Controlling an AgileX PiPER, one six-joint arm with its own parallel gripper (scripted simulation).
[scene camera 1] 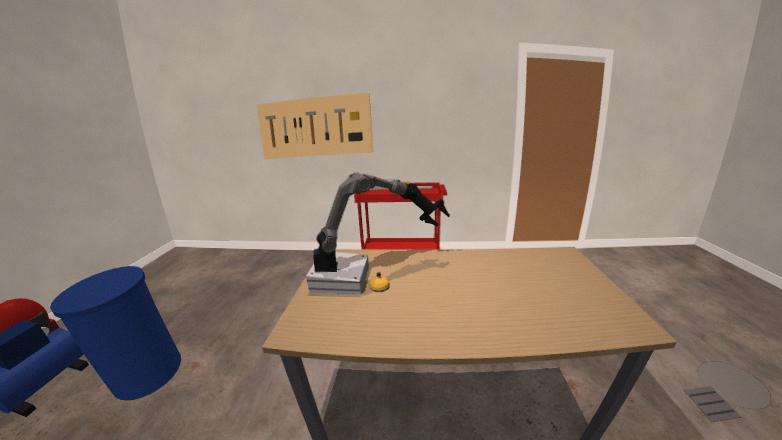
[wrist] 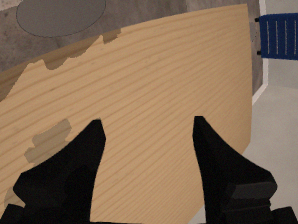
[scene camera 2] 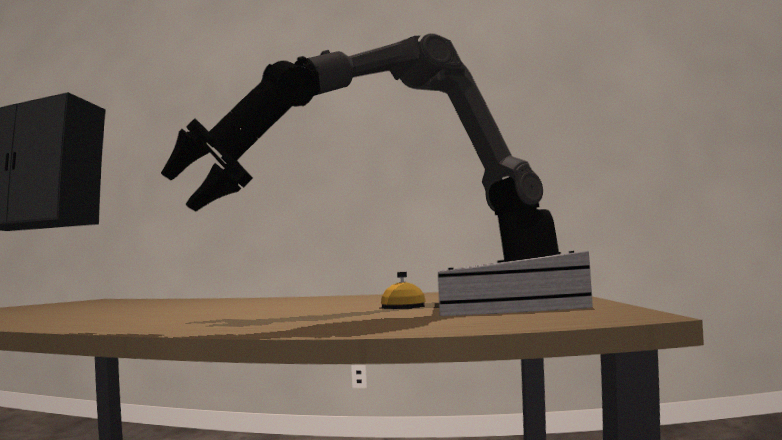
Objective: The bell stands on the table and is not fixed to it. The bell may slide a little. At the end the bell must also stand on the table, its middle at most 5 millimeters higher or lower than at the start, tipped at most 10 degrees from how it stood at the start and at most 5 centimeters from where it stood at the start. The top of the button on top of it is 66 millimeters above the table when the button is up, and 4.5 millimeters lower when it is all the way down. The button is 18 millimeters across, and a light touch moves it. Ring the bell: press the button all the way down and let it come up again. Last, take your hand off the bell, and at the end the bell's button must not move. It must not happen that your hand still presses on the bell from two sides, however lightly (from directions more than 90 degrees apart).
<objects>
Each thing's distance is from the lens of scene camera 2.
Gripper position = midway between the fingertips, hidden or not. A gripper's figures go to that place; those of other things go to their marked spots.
gripper [scene camera 2: 177,191]: 0.66 m
yellow dome bell [scene camera 2: 403,295]: 0.77 m
</objects>
